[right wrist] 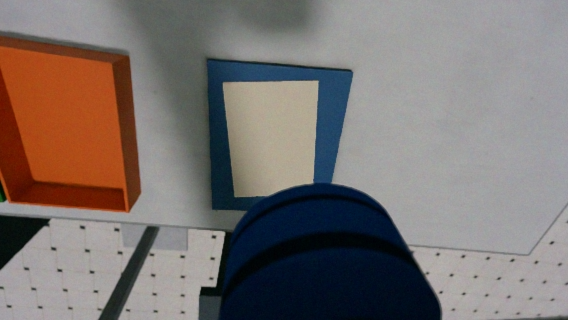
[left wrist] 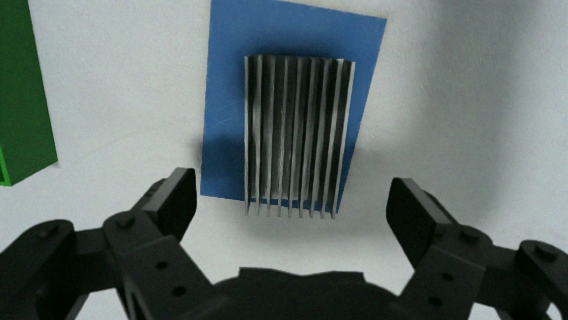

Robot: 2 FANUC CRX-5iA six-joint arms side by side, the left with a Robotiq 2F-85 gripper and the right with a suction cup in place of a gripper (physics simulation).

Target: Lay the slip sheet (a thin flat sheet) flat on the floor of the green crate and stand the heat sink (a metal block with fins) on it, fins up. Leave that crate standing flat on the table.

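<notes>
The heat sink (left wrist: pixel 295 135), grey metal with its fins up, rests on a blue pad (left wrist: pixel 222 90) in the left wrist view. My left gripper (left wrist: pixel 291 200) is open and empty, its fingers spread wider than the heat sink, in front of and to either side of its near end. The cream slip sheet (right wrist: pixel 272 137) lies flat on another blue pad (right wrist: pixel 331 115) in the right wrist view, slightly turned on it. My right suction cup (right wrist: pixel 325 215) is over the sheet's near edge and hides its near right corner; nothing shows attached. The green crate (left wrist: pixel 25 100) shows in part at the left edge.
An orange crate (right wrist: pixel 126 125) stands left of the slip sheet's pad in the right wrist view, with a sliver of green at its far left. The table's edge runs along the lower part of that view, with a corner at the right and tiled floor beyond.
</notes>
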